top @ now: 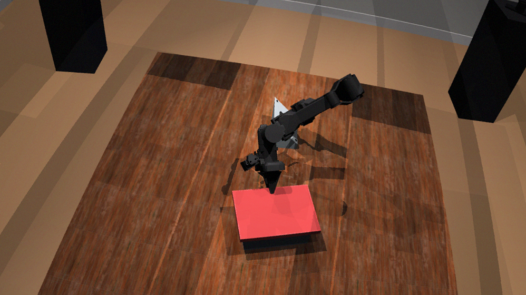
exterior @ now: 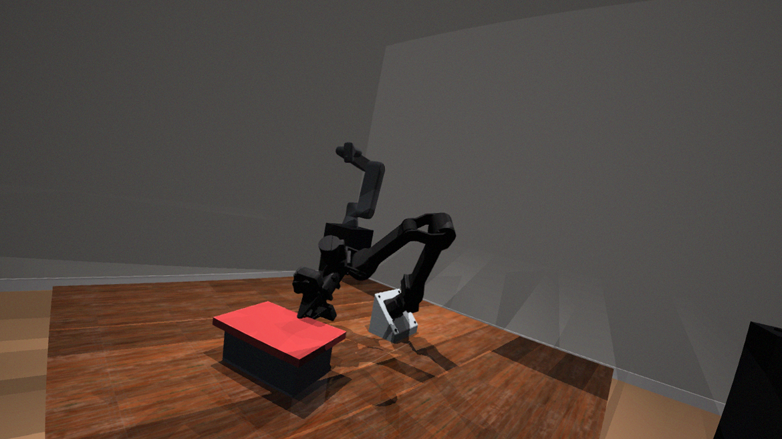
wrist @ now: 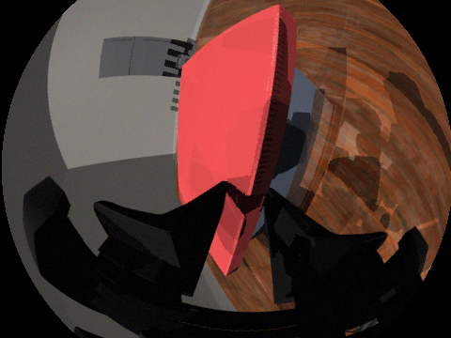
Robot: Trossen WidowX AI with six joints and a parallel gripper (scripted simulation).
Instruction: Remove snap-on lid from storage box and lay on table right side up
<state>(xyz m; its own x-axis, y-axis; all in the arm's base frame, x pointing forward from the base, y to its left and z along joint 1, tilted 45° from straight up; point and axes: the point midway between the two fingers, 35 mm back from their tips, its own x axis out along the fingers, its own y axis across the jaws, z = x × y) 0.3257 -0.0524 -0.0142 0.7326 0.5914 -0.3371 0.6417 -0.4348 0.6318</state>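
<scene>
The red lid lies 70 mm ahead of my gripper tip and 20 mm to the left of it. From my gripper tip the other things lie so: storage box (70 mm ahead, 20 mm to the left, 40 mm below).
</scene>
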